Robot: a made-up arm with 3 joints. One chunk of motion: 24 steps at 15 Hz.
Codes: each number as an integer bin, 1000 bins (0 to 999) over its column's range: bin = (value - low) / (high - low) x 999, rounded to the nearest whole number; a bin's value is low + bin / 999 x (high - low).
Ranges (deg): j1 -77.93..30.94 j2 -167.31..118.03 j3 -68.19..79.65
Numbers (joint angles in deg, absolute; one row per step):
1: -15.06 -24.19 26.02
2: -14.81 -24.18 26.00
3: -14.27 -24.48 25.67
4: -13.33 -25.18 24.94
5: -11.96 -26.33 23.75
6: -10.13 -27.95 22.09
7: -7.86 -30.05 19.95
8: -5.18 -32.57 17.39
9: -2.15 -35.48 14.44
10: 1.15 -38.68 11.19
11: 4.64 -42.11 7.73
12: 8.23 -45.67 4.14
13: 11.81 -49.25 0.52
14: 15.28 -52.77 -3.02
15: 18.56 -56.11 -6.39
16: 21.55 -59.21 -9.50
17: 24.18 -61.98 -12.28
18: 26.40 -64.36 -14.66
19: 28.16 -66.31 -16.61
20: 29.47 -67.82 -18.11
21: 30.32 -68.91 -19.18
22: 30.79 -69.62 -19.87
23: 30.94 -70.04 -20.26
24: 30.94 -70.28 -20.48
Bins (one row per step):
1: 577 501 637
2: 579 501 636
3: 584 500 634
4: 593 498 629
5: 605 494 621
6: 622 488 610
7: 643 481 596
8: 668 472 578
9: 695 462 558
10: 726 450 536
11: 758 438 513
12: 791 426 489
13: 823 413 464
14: 855 401 440
15: 885 389 418
16: 913 378 397
17: 937 369 378
18: 957 360 362
19: 973 354 349
20: 986 348 338
21: 993 345 331
22: 998 342 327
23: 999 341 324
24: 999 340 322

